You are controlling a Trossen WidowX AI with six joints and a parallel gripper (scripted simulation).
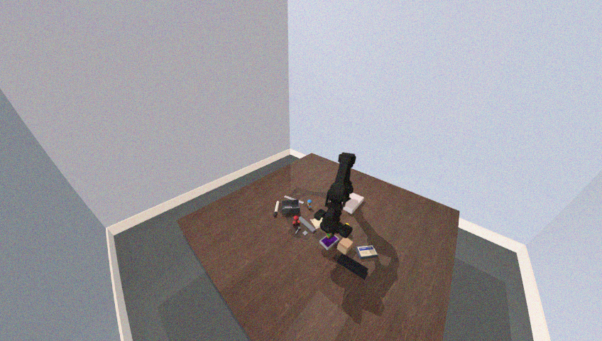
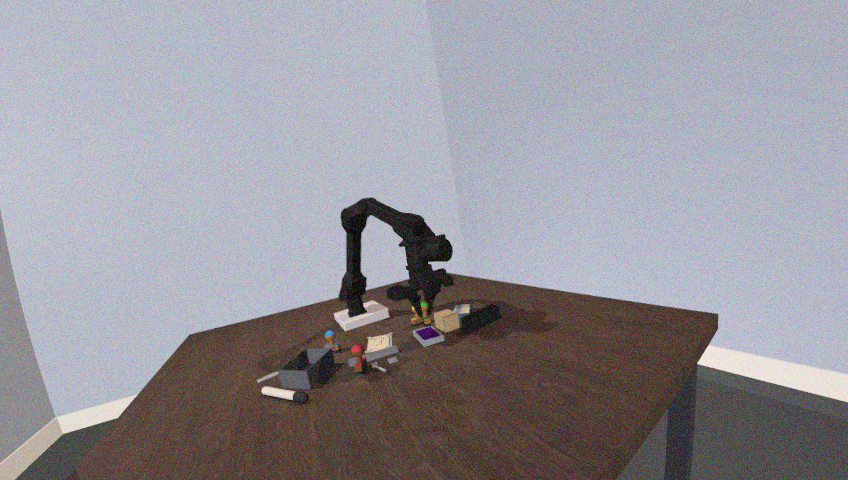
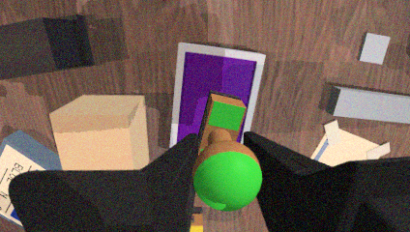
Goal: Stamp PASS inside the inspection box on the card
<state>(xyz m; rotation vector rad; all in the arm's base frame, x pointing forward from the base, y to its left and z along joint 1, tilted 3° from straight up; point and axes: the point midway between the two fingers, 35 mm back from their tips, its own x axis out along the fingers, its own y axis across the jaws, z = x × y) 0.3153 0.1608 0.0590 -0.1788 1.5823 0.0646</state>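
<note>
Now: gripper tip 6 cm above the ink pad. The rest, counted from my gripper tip: cardboard box (3 cm behind, 8 cm to the left, 4 cm below); then green-knobbed stamp (right at my gripper tip); then yellow stamp (12 cm behind, 1 cm to the left, 5 cm below).
</note>
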